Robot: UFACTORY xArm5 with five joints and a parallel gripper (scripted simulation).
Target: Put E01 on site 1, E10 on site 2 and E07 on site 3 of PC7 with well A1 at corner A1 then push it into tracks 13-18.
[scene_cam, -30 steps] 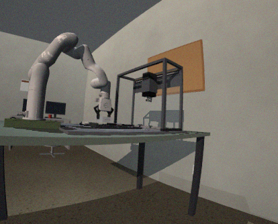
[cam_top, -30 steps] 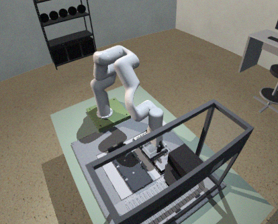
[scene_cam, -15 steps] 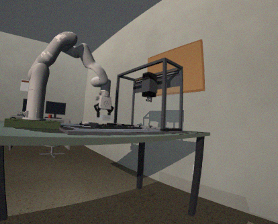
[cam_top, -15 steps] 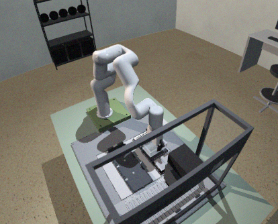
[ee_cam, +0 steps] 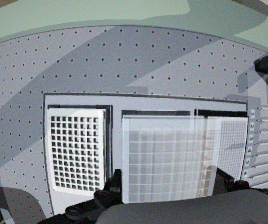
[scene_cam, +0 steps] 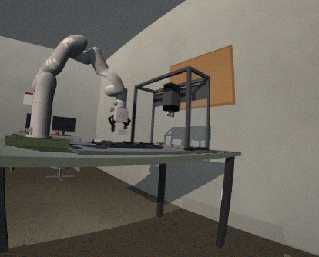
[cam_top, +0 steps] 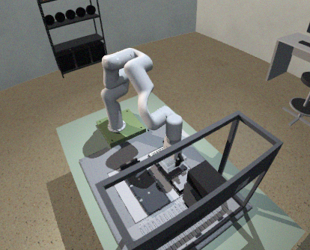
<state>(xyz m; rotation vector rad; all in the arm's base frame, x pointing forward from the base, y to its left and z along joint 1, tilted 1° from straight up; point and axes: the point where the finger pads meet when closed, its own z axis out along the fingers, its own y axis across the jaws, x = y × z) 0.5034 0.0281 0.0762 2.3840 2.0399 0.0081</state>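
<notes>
Right now the nest S2 is 9 cm below my hand. From my hand the other things lie so: pale block (2 cm below); deep-well block E07 (11 cm ahead, 8 cm below, 2 cm to the right); 96-well plate E01 (11 cm behind, 8 cm below, 2 cm to the left).
</notes>
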